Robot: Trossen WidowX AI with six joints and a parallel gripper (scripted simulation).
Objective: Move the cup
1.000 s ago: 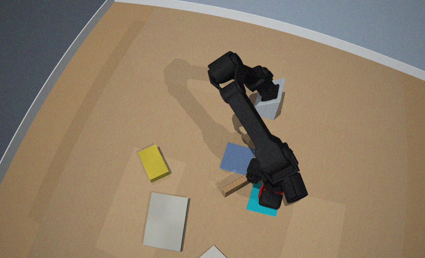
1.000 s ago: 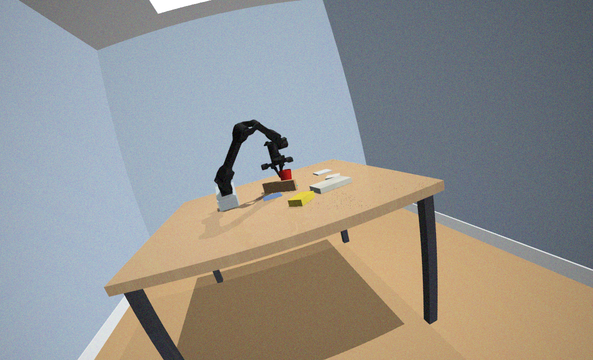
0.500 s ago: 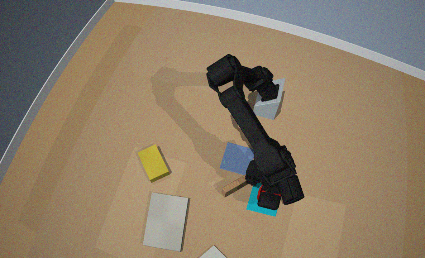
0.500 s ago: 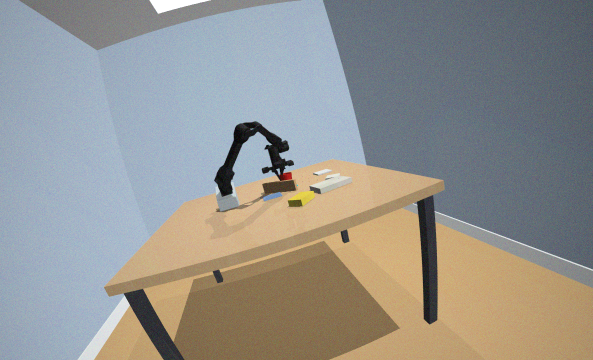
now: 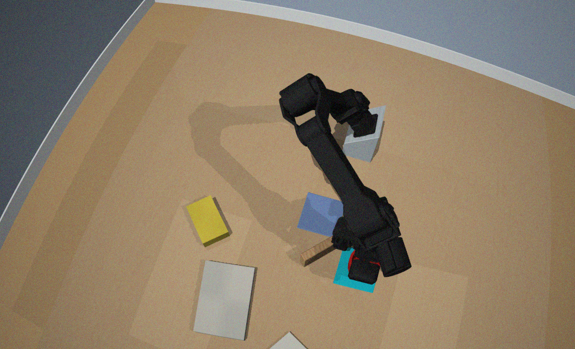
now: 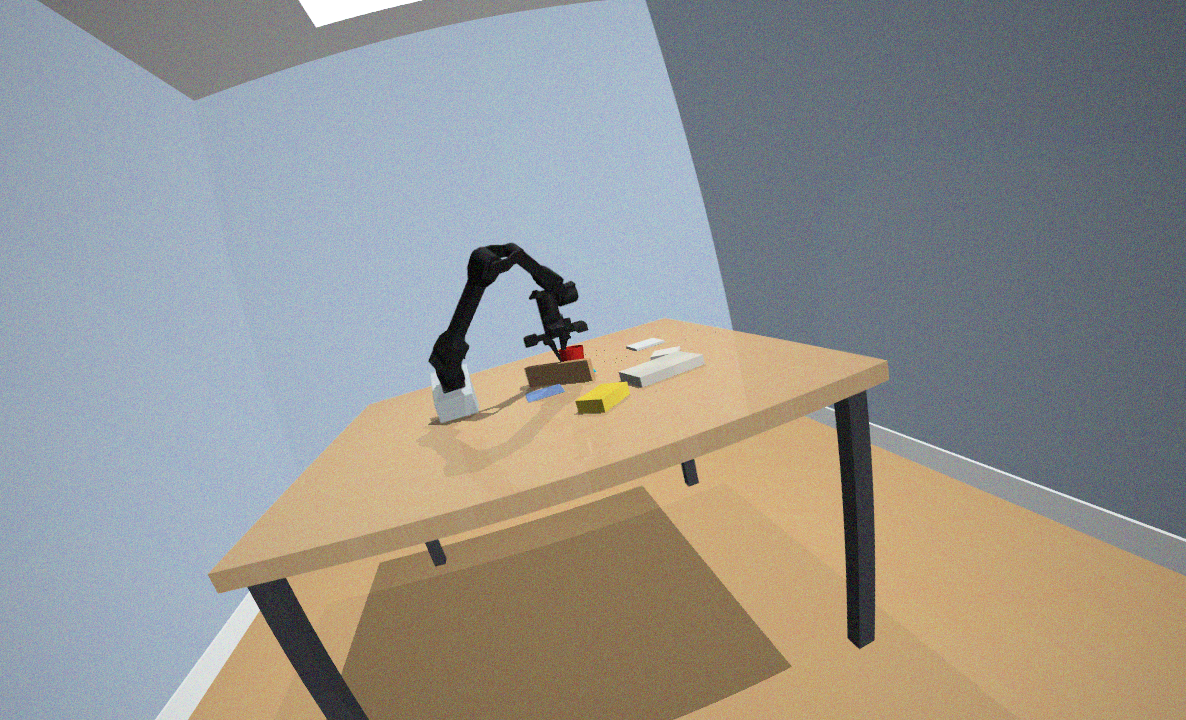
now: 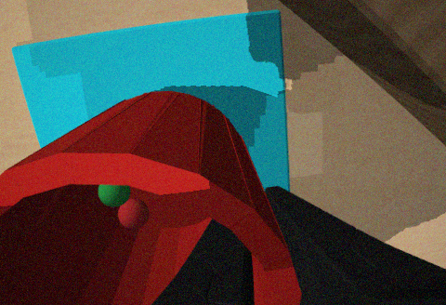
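Now: gripper tip 30 mm short of the red cup. Also, from my gripper tip: green marble 50 mm ahead, 30 mm below; then red marble 40 mm ahead, 20 mm below, 10 mm to the left; then cyan pad 50 mm below, 30 mm ahead.
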